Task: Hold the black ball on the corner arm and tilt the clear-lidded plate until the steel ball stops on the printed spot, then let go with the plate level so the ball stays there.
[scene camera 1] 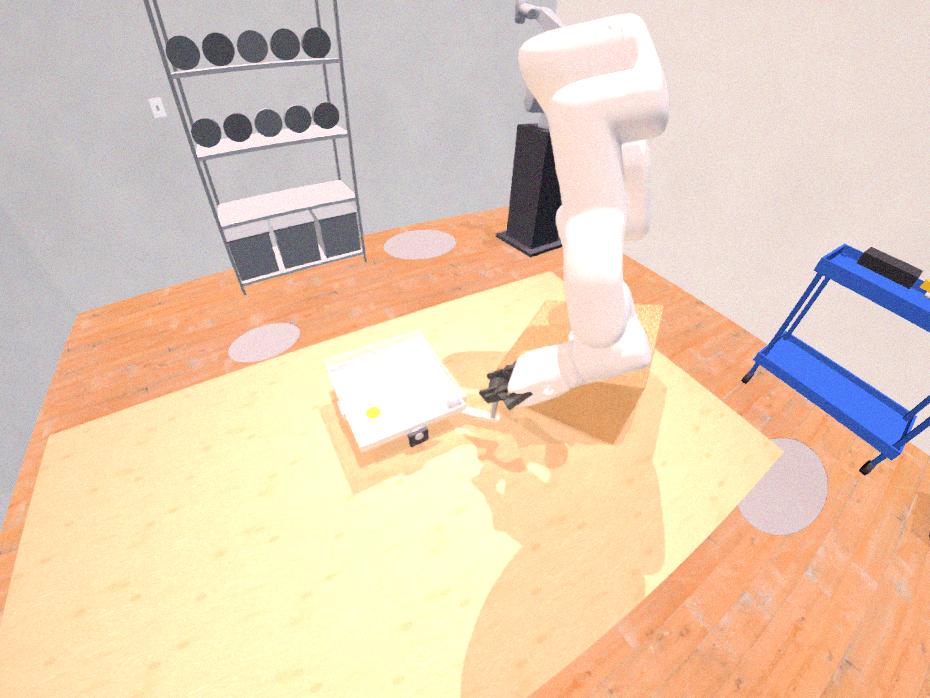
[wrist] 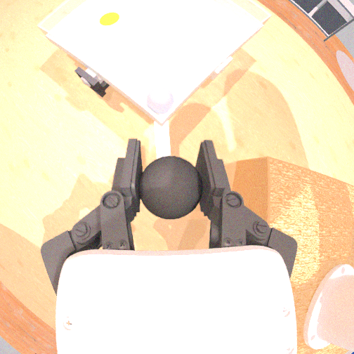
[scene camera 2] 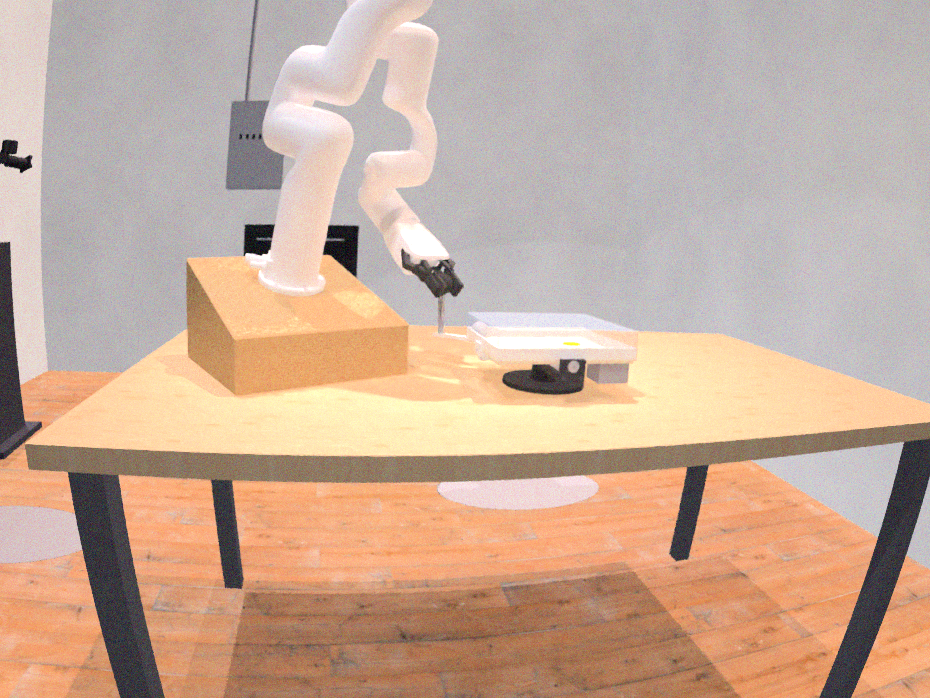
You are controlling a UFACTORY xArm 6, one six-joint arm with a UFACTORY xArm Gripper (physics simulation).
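Observation:
The white clear-lidded plate (scene camera 1: 405,383) (scene camera 2: 600,354) (wrist: 175,50) stands on a black round base (scene camera 2: 525,383). Its tilt is too slight to judge. The yellow printed spot (scene camera 1: 373,412) (scene camera 2: 571,344) (wrist: 109,19) is near the plate's far-left side in the wrist view. The pale steel ball (scene camera 1: 454,402) (wrist: 160,100) lies in the plate corner nearest the gripper, well away from the spot. The white corner arm (scene camera 1: 480,413) (wrist: 162,140) reaches from that corner to an upright rod (scene camera 2: 440,314). My gripper (scene camera 1: 496,384) (scene camera 2: 443,277) (wrist: 169,153) is shut on the black ball (wrist: 170,187) above the rod.
The wooden wedge block (scene camera 1: 615,405) (scene camera 2: 323,353) (wrist: 250,185) under the robot's base is beside the gripper. A small grey block (scene camera 2: 608,373) sits under the plate's far side. A blue cart (scene camera 1: 833,383) and a shelf rack (scene camera 1: 281,196) stand off the table (scene camera 2: 480,465).

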